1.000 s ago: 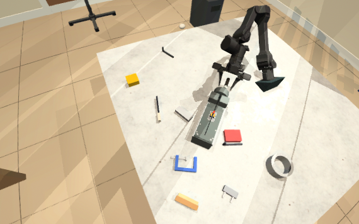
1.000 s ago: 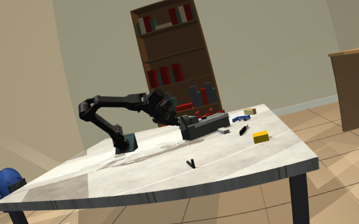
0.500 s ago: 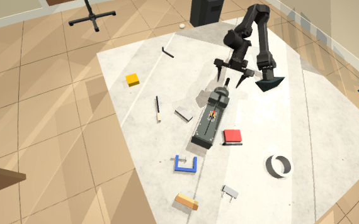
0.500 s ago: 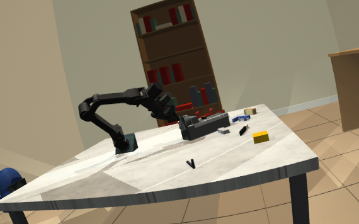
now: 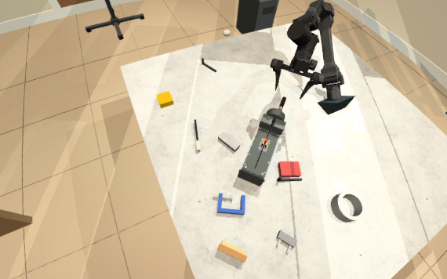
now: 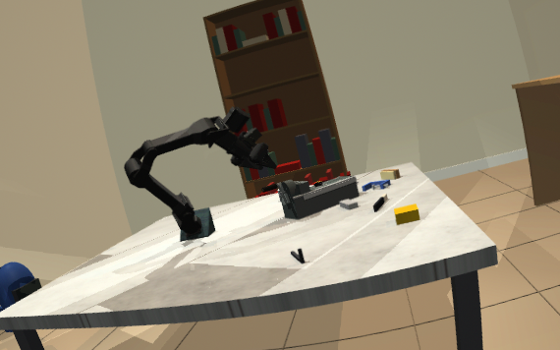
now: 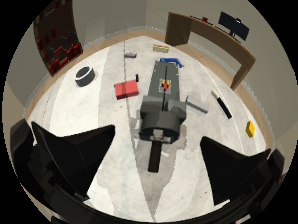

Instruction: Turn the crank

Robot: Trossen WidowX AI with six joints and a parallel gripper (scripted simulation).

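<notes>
Right now the crank handle is 1 cm behind my gripper tip, 1 cm to the right of it and 6 cm below it. Round my gripper tip: grey block (22 cm ahead, 2 cm to the right, 17 cm below); red pointer (13 cm ahead, 8 cm to the left, 10 cm below); red block (9 cm ahead, 20 cm to the left, 17 cm below).
</notes>
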